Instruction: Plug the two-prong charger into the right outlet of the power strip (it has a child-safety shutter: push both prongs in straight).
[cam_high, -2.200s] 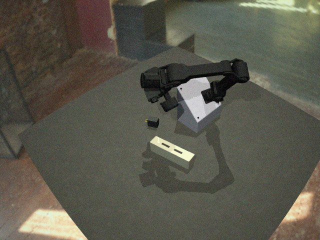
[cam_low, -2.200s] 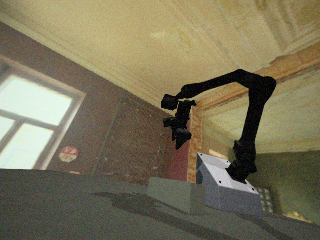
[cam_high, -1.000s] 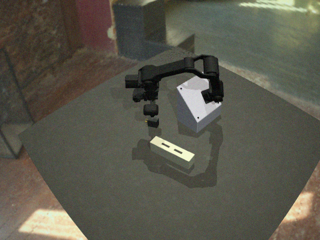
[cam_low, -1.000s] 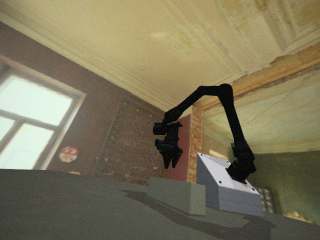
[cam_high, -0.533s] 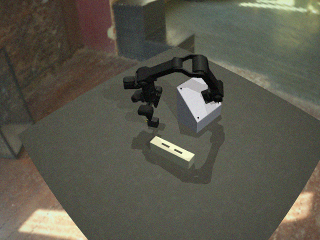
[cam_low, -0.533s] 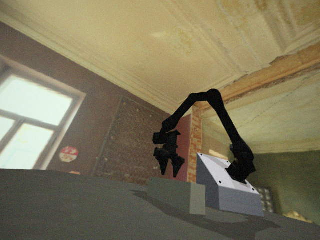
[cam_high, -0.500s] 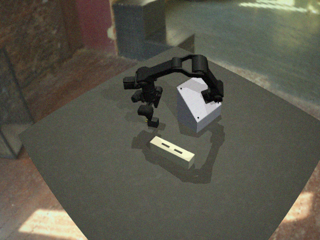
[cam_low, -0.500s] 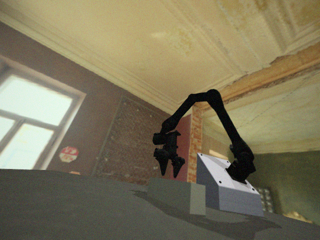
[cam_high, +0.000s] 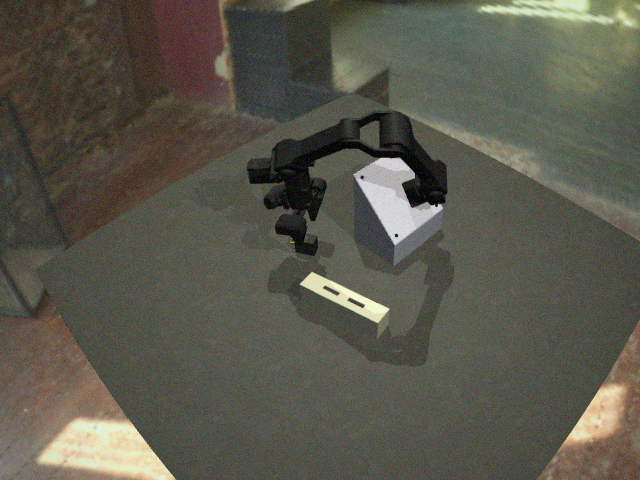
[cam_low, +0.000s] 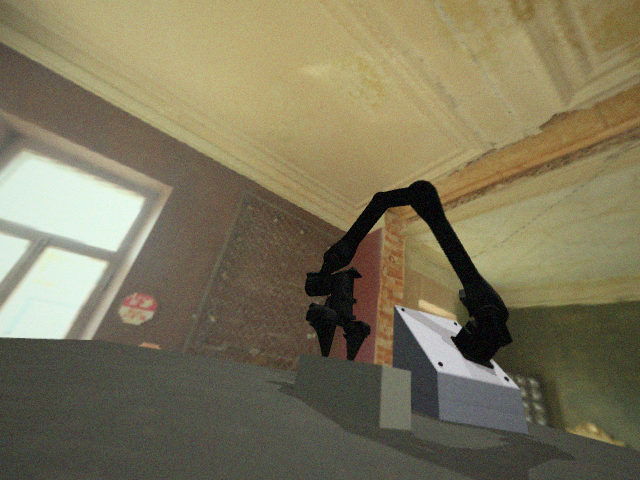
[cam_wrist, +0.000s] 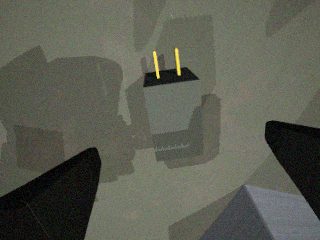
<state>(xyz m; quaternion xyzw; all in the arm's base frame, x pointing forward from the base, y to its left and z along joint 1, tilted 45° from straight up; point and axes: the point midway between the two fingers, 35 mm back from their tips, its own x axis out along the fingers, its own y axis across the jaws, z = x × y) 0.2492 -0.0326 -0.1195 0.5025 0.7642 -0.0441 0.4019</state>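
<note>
Now: gripper tip 1 cm short of the charger, 1 cm to the left of it and 4 cm above it.
</note>
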